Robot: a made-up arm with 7 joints. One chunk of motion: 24 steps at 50 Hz.
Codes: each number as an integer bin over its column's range. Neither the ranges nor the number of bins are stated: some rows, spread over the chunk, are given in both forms.
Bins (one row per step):
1: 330 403 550 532 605 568
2: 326 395 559 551 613 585
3: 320 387 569 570 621 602
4: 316 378 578 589 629 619
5: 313 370 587 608 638 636
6: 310 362 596 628 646 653
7: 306 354 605 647 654 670
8: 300 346 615 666 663 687
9: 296 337 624 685 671 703
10: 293 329 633 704 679 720
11: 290 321 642 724 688 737
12: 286 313 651 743 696 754
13: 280 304 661 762 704 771
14: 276 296 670 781 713 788
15: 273 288 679 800 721 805
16: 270 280 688 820 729 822
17: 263 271 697 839 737 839
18: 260 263 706 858 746 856
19: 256 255 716 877 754 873
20: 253 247 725 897 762 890
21: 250 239 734 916 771 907
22: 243 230 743 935 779 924
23: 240 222 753 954 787 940
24: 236 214 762 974 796 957
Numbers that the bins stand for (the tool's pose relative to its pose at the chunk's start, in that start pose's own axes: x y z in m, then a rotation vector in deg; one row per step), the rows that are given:
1: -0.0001 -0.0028 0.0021 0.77 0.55 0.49
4: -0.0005 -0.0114 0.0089 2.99 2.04 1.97
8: -0.0010 -0.0222 0.0177 6.00 4.15 3.94
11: -0.0013 -0.0308 0.0242 8.26 5.70 5.39
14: -0.0017 -0.0393 0.0310 10.49 7.25 6.87
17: -0.0021 -0.0478 0.0374 12.75 8.74 8.36
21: -0.0025 -0.0587 0.0463 15.76 10.85 10.33
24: -0.0029 -0.0672 0.0531 18.02 12.40 11.78
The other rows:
2: -0.0002 -0.0056 0.0043 1.51 1.04 0.98
3: -0.0004 -0.0083 0.0067 2.25 1.54 1.48
5: -0.0006 -0.0141 0.0110 3.74 2.60 2.46
6: -0.0007 -0.0168 0.0132 4.52 3.09 2.96
7: -0.0008 -0.0195 0.0153 5.26 3.59 3.45
9: -0.0011 -0.0253 0.0199 6.74 4.64 4.41
10: -0.0012 -0.0280 0.0221 7.48 5.14 4.90
12: -0.0014 -0.0335 0.0264 9.01 6.20 5.89
13: -0.0016 -0.0365 0.0288 9.75 6.69 6.38
15: -0.0018 -0.0420 0.0331 11.23 7.75 7.37
16: -0.0019 -0.0447 0.0353 12.01 8.24 7.86
18: -0.0022 -0.0505 0.0396 13.50 9.30 8.85
19: -0.0023 -0.0532 0.0420 14.24 9.79 9.34
20: -0.0024 -0.0559 0.0442 15.02 10.29 9.84
22: -0.0027 -0.0617 0.0485 16.50 11.35 10.82
23: -0.0028 -0.0644 0.0509 17.24 11.84 11.29

